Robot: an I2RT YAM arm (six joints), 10 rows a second.
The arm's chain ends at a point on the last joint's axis. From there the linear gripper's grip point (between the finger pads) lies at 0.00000 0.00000 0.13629 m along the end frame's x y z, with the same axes.
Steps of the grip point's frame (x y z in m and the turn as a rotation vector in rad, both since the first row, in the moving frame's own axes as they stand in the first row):
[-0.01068, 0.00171, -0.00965, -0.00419, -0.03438, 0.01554]
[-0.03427, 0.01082, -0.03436, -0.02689, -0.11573, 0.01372]
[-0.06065, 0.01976, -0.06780, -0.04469, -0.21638, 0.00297]
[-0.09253, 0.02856, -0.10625, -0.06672, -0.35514, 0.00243]
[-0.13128, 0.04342, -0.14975, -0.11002, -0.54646, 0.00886]
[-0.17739, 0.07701, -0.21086, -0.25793, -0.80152, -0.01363]
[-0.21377, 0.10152, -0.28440, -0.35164, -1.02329, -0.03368]
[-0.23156, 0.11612, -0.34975, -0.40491, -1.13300, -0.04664]
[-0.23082, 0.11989, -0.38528, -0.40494, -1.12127, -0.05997]
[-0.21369, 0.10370, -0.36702, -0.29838, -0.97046, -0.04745]
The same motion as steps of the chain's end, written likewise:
[-0.00599, 0.00118, -0.00957, -0.00419, -0.03438, 0.01554]
[-0.01851, 0.00727, -0.03340, -0.02689, -0.11573, 0.01372]
[-0.03139, 0.01376, -0.06449, -0.04469, -0.21638, 0.00297]
[-0.04516, 0.01972, -0.09745, -0.06672, -0.35514, 0.00243]
[-0.06054, 0.02951, -0.12912, -0.11002, -0.54646, 0.00886]
[-0.08084, 0.04517, -0.16534, -0.25793, -0.80152, -0.01363]
[-0.10072, 0.06029, -0.21211, -0.35164, -1.02329, -0.03368]
[-0.11298, 0.07015, -0.26246, -0.40491, -1.13300, -0.04664]
[-0.11326, 0.07284, -0.29940, -0.40494, -1.12127, -0.05997]
[-0.10394, 0.06681, -0.30262, -0.29838, -0.97046, -0.04745]

